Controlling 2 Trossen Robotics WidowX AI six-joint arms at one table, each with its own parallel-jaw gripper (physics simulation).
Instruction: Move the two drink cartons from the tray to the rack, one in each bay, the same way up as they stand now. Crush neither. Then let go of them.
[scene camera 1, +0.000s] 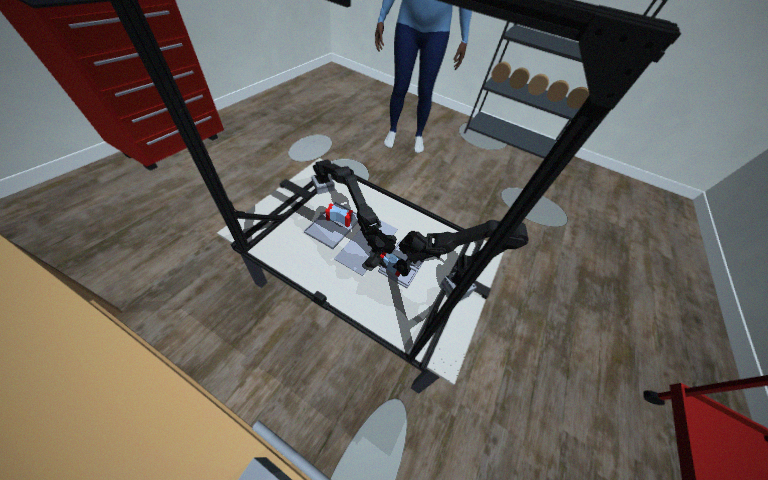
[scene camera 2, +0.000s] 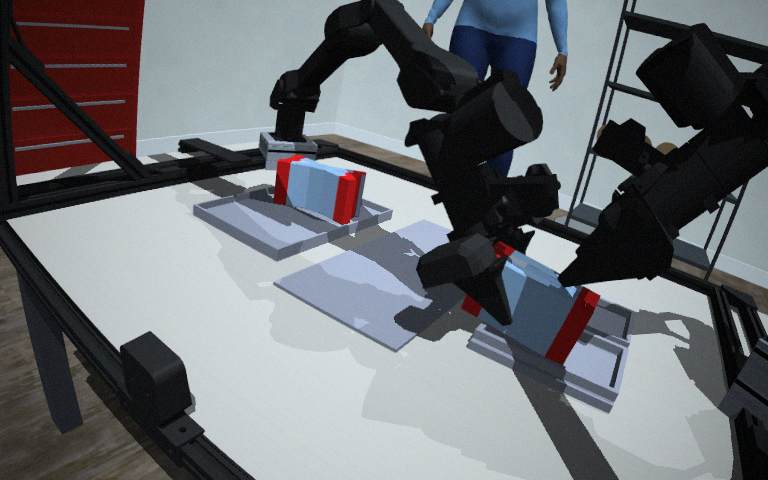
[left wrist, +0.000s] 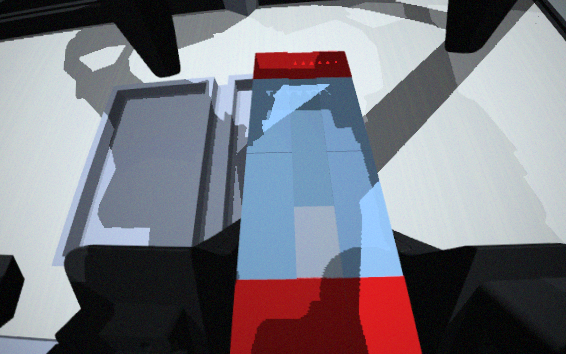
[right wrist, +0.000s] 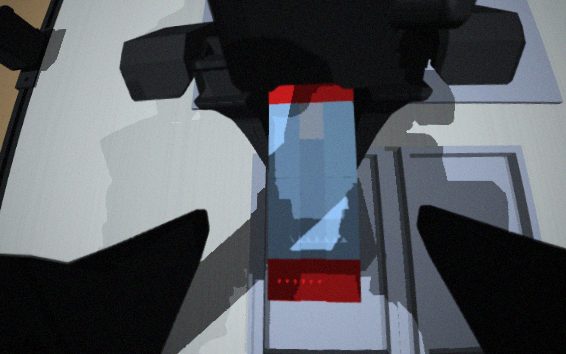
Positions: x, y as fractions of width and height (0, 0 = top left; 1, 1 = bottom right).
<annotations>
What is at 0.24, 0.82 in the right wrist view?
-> The right gripper.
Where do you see the left gripper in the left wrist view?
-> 0.53, 0.61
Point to the left gripper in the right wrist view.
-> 0.55, 0.50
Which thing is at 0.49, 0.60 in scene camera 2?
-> A grey mat.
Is the right gripper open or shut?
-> Open.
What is the right gripper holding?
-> Nothing.
</annotations>
